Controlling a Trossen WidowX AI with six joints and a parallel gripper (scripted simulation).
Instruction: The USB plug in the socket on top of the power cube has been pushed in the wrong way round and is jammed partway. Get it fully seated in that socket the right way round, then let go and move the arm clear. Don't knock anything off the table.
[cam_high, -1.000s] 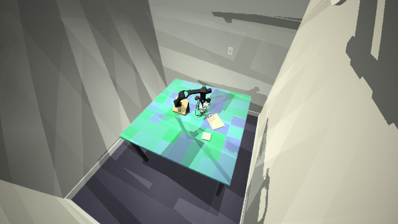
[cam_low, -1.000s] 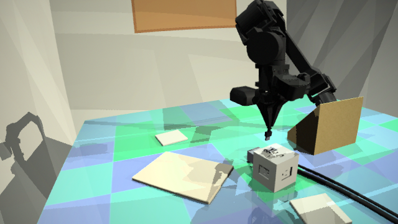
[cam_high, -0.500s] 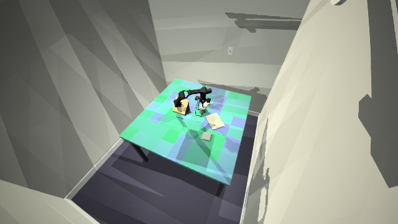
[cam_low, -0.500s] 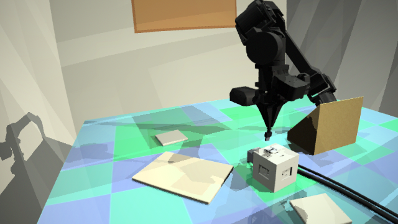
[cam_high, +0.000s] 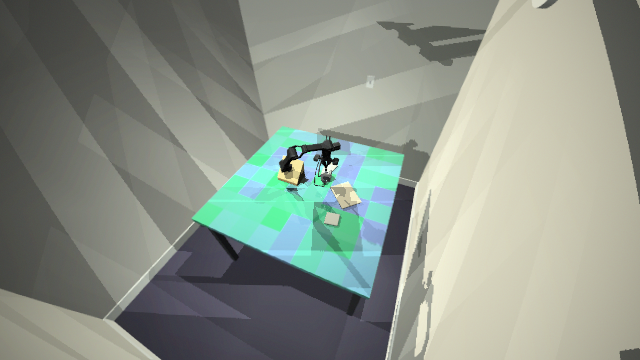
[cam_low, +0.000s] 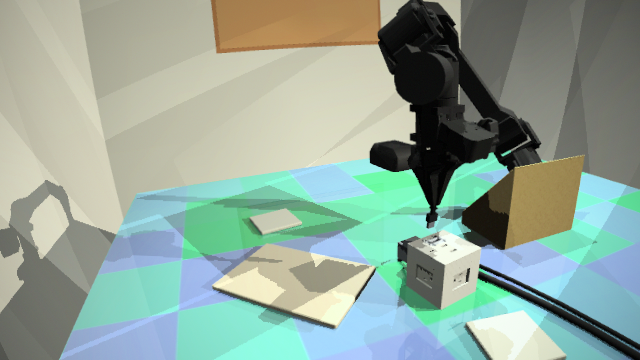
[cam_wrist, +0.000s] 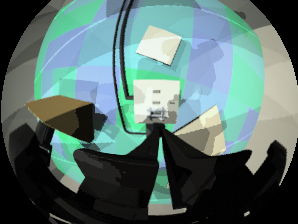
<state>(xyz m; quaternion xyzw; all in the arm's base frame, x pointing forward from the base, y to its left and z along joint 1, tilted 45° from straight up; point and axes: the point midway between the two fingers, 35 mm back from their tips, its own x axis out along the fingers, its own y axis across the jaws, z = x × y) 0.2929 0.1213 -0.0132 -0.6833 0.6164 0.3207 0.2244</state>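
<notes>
The USB socket is 6 cm below my gripper tip. From my gripper tip the other things lie so: large cream board 20 cm ahead, 8 cm to the right, 13 cm below; then small dark USB plug 2 cm below.
</notes>
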